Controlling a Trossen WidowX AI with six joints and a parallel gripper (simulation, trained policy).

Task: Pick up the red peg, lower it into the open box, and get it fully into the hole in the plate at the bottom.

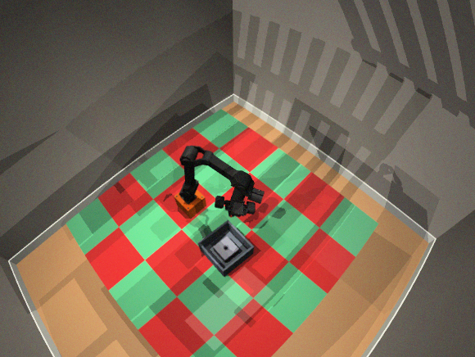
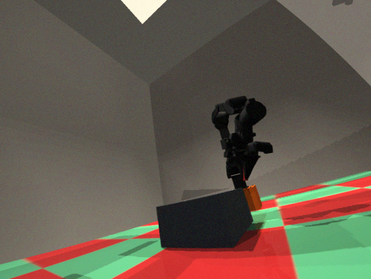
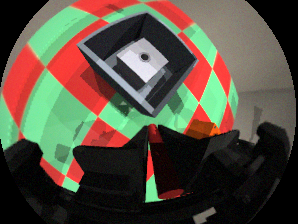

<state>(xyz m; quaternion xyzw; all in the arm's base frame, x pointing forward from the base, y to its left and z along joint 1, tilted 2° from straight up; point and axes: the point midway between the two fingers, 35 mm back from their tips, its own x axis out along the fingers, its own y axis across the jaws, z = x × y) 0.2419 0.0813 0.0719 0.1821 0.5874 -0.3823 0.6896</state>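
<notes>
Right now the red peg is 10 mm to the left of my gripper tip and 30 mm above it. The rest, counted from my gripper tip: dark box: 80 mm ahead, 120 mm to the right, 100 mm below.
</notes>
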